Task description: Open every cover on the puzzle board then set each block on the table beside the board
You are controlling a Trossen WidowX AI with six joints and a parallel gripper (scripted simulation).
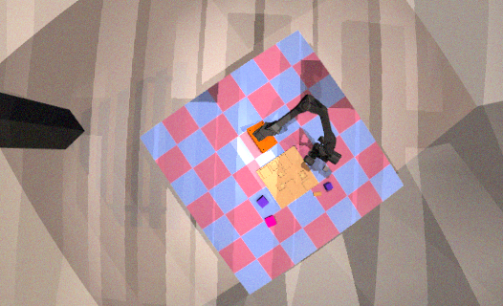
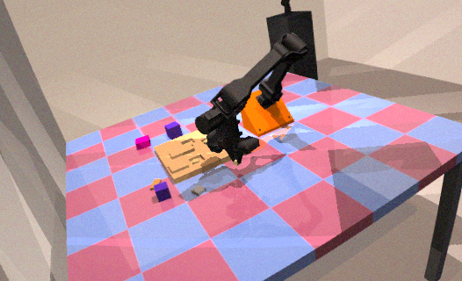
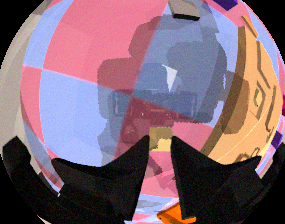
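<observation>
Right now my gripper tip is 23 cm to the left of the tan puzzle board, 3 cm short of it and 1 cm above it. The rest, counted from my gripper tip: magenta block (50 cm to the right, 18 cm ahead, 2 cm below); orange piece (25 cm ahead, 15 cm to the right, 3 cm below).
</observation>
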